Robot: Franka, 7 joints.
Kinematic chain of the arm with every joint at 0, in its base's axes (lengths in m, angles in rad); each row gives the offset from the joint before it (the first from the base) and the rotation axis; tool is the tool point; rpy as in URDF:
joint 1: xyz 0 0 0.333 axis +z
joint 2: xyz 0 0 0 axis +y
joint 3: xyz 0 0 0.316 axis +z
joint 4: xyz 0.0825 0 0 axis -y
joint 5: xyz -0.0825 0 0.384 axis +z
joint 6: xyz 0 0 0 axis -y
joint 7: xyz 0.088 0 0 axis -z
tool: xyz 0 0 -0.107 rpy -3.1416 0 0
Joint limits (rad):
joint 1: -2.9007..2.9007
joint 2: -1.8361..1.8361
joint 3: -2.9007..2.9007
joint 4: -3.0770..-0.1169
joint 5: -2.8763..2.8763
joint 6: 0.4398..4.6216
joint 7: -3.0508..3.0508
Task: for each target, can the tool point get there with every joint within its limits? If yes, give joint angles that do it. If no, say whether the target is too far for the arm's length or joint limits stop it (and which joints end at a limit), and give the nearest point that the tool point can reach.
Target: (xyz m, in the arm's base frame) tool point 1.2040 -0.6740 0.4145
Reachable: no: too far | nearest point 0.7473 -0.4183 0.3836 | short by 0.524 m
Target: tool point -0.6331 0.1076 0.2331
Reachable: yes | joints 0.5490 -1.1813 1.9497 -1.3356 -2.2868 3.7434 -0.0210
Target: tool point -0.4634 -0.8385 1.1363
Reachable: no: too far | nearest point -0.3180 -0.5754 0.8842 | short by 0.392 m
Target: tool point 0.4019 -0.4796 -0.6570
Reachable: no: too far | nearest point 0.3124 -0.3728 -0.3204 | short by 0.364 m
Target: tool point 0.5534 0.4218 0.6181
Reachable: yes | joints 0.6603 0.6617 0.3228 -0.7743 1.8834 3.6907 -0.5596
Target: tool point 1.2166 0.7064 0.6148
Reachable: no: too far | nearest point 0.7274 0.4224 0.5015 | short by 0.577 m
